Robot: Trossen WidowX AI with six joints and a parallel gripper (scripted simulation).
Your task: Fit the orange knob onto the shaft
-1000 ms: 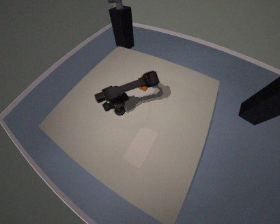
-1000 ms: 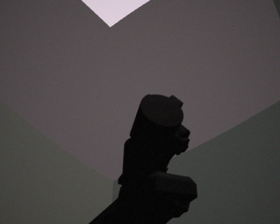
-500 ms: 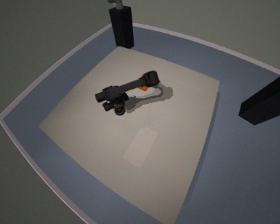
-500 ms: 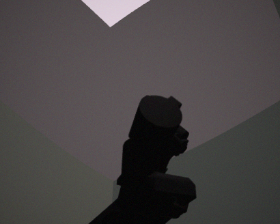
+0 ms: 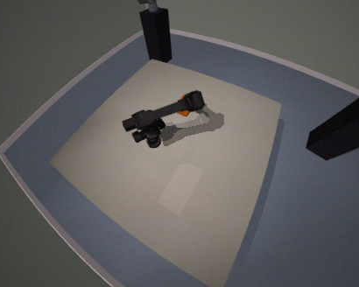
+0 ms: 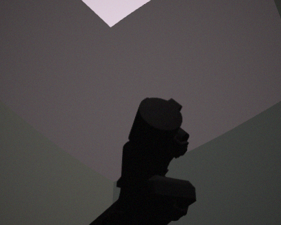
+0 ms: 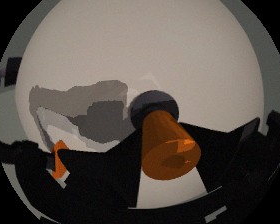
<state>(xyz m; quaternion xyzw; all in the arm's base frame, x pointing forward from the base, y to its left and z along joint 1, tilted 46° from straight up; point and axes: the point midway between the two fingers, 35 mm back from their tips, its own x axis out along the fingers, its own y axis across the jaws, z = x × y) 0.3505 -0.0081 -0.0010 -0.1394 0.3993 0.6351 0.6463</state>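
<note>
Right now my gripper tip is 20 mm below the orange knob. Round my gripper tip: dark round part 40 mm below.
</note>
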